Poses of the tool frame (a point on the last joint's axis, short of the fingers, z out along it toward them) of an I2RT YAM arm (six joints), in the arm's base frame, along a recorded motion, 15 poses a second.
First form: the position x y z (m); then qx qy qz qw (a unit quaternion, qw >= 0).
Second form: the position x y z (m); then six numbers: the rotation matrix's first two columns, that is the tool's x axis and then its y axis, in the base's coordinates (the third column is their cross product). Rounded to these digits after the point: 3 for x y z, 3 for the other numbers.
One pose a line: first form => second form
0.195 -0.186 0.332 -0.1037 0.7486 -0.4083 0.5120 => 0.195 -0.186 0.332 -0.454 -0.573 -0.682 0.263 0.645 -0.717
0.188 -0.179 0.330 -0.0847 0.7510 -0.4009 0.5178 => 0.188 -0.179 0.330 -0.449 -0.542 -0.710 0.288 0.664 -0.690
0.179 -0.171 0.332 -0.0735 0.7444 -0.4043 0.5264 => 0.179 -0.171 0.332 -0.435 -0.535 -0.724 0.316 0.662 -0.679
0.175 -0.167 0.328 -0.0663 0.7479 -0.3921 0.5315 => 0.175 -0.167 0.328 -0.426 -0.516 -0.743 0.318 0.684 -0.657
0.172 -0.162 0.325 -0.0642 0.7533 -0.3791 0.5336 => 0.172 -0.162 0.325 -0.422 -0.501 -0.755 0.308 0.704 -0.640
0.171 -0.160 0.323 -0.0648 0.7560 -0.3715 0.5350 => 0.171 -0.160 0.323 -0.419 -0.495 -0.761 0.300 0.716 -0.631
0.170 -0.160 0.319 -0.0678 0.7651 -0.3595 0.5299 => 0.170 -0.160 0.319 -0.429 -0.485 -0.762 0.277 0.732 -0.622
